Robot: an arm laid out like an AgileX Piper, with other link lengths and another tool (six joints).
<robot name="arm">
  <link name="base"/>
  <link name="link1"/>
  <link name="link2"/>
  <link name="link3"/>
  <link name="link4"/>
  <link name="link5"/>
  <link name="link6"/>
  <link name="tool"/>
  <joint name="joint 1" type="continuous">
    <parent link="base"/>
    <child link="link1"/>
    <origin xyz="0 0 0.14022" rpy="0 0 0"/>
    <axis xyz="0 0 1"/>
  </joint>
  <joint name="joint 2" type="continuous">
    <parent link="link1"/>
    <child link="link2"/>
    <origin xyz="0 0 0" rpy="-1.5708 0 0"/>
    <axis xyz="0 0 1"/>
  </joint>
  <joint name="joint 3" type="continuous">
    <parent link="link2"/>
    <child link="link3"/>
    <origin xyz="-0.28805 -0.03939 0" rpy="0 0 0"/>
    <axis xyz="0 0 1"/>
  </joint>
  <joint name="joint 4" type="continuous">
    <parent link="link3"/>
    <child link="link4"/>
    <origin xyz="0.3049 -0.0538 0" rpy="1.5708 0 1.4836"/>
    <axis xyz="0 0 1"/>
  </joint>
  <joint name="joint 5" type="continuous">
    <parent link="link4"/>
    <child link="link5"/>
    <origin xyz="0 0 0" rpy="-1.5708 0 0"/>
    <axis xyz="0 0 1"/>
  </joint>
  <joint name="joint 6" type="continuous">
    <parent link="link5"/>
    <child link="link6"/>
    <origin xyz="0 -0.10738 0" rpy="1.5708 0 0"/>
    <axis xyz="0 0 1"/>
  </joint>
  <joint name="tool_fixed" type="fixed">
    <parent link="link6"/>
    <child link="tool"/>
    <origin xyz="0.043 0.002 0.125" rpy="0 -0.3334 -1.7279"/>
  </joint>
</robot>
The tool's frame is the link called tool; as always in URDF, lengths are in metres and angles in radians. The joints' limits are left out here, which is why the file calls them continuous.
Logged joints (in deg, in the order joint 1, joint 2, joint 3, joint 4, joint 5, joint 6), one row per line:
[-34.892 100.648 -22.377 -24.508 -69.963 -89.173]
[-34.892 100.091 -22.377 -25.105 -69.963 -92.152]
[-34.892 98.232 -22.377 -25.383 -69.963 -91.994]
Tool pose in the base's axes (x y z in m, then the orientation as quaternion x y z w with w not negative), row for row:
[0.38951 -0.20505 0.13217 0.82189 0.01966 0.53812 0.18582]
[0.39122 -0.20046 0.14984 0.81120 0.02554 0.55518 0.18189]
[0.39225 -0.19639 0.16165 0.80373 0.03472 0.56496 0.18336]
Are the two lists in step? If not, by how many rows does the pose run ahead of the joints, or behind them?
The pose runs 2 rows ahead of the joints: the pose in row i belongs to the joints in row i + 2.
